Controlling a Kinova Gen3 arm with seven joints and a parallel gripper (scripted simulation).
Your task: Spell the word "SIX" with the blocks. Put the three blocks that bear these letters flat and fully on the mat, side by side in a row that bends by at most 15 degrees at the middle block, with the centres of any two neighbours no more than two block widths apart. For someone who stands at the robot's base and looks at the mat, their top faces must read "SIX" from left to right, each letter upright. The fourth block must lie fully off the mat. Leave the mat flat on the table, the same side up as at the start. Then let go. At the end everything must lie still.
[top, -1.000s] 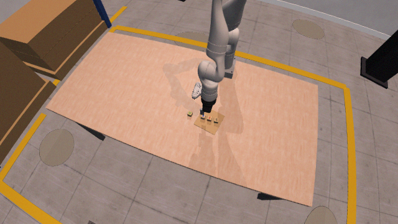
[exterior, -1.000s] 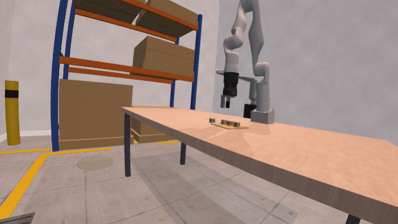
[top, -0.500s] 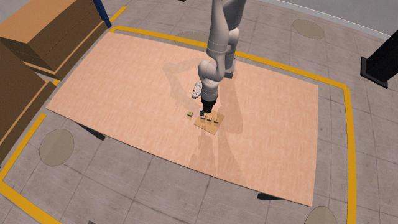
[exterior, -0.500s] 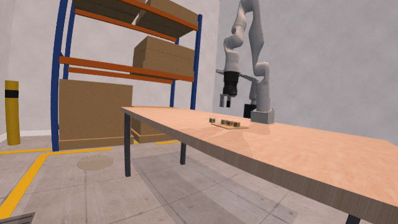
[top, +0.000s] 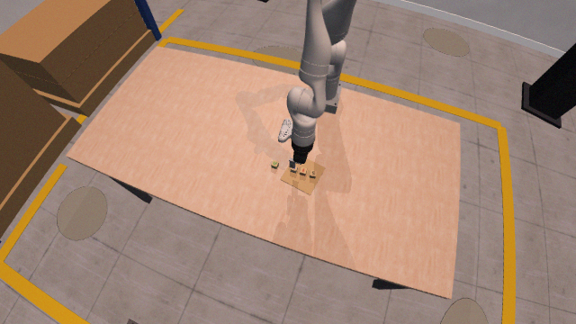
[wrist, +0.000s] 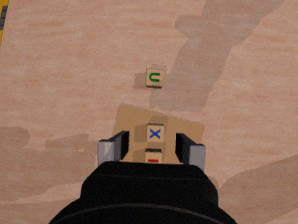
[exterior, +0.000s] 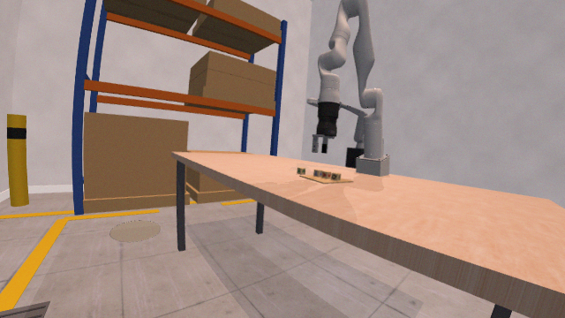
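My hand is 90 mm above the block, 40 mm to the right of it and 10 mm past it. Also, from my hand: tan mat (110 mm below, 40 mm to the left, 10 mm behind).
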